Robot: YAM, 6 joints.
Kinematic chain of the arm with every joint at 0, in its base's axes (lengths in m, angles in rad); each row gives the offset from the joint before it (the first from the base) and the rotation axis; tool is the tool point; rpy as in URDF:
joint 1: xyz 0 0 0.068 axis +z
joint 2: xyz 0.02 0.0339 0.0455 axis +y
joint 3: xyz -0.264 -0.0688 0 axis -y
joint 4: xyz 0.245 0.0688 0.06 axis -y
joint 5: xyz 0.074 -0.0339 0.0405 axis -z
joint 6: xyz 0.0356 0 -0.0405 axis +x
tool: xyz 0 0 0 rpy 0 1.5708 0
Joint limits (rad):
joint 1: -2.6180..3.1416
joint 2: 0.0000..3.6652
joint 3: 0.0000..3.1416
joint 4: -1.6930..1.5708
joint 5: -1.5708..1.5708
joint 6: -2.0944..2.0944
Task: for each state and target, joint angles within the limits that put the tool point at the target. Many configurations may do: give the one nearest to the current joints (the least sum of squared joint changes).
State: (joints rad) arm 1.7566 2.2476 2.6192 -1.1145 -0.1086 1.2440
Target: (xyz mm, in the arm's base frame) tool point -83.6 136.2 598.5
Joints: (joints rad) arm 2.0801 1.5556 2.7333 -1.4400 -0.1858 1.2440
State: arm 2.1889 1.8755 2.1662 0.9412 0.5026 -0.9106
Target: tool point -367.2 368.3 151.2
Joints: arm 2.3890 2.3635 1.5149 0.8159 0.5240 -0.9106
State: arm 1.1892 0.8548 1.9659 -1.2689 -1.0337 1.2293
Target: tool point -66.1 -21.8 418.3
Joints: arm 0.7892 0.4446 1.4539 -1.5695 -1.0900 1.2293
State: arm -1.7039 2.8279 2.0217 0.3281 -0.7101 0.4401
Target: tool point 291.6 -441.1 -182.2
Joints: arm -1.0269 3.3027 2.2347 0.3485 -0.6401 0.4401
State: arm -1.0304 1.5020 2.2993 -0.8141 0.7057 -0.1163
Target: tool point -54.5 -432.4 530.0
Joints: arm -1.6495 2.0770 2.5837 -0.3682 0.6076 -0.1163
